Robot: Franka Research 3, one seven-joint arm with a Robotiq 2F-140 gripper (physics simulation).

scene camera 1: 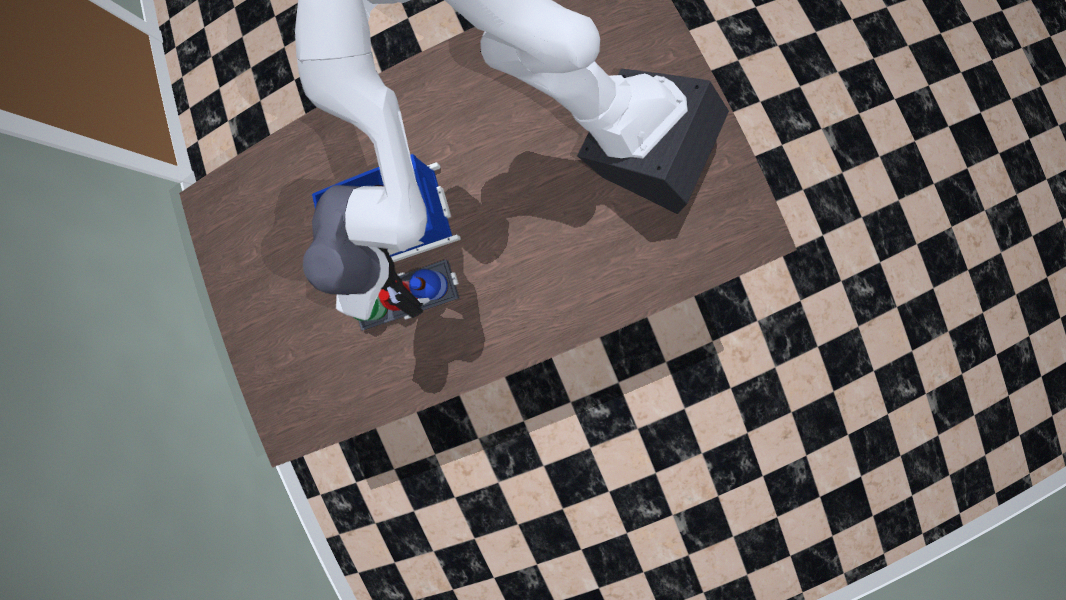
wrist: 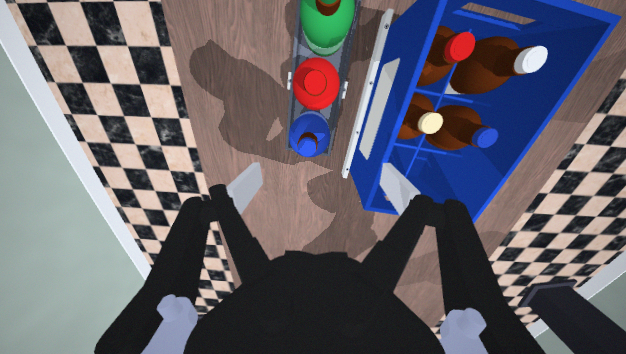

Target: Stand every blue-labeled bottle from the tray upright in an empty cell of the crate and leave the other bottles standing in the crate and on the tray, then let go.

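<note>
The blue-labeled bottle stands upright at one end of the grey tray. The red bottle stands in the middle and the green bottle at the other end. The blue crate stands beside the tray. Several brown bottles stand in its cells; cells at its end nearest the gripper look empty, partly hidden by a finger. My gripper is open and empty, above the tray area; its height is hard to tell.
The crate's bottles have a red cap, a white cap, a cream cap and a blue cap. A white rail runs along the crate's tray side. The arm hides part of the crate in the scene view.
</note>
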